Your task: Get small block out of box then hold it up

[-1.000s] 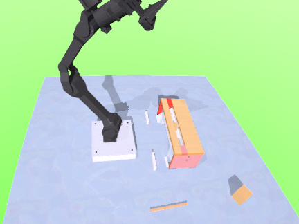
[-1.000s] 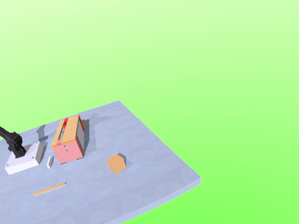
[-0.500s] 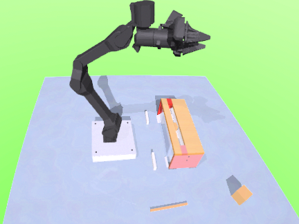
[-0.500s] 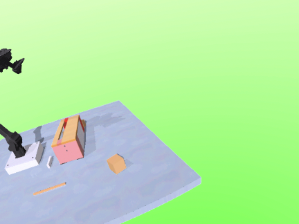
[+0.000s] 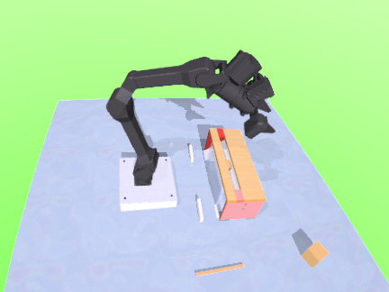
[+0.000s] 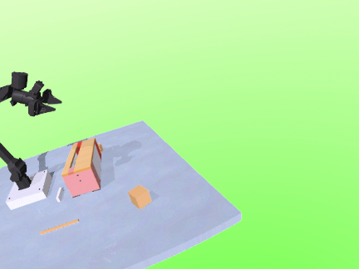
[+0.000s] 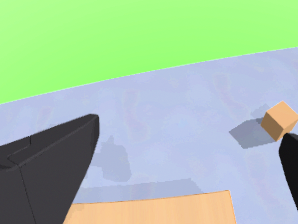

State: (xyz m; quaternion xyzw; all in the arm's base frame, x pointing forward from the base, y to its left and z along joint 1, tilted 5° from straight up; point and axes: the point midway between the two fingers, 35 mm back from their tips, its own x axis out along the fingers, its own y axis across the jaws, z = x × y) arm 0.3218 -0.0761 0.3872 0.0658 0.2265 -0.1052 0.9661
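The box is 40 mm behind my gripper tip, 120 mm to the left of it and 350 mm below it. Round my gripper tip: thin orange stick: 140 mm behind, 250 mm to the right, 410 mm below; orange block: 30 mm behind, 130 mm to the left, 330 mm below.
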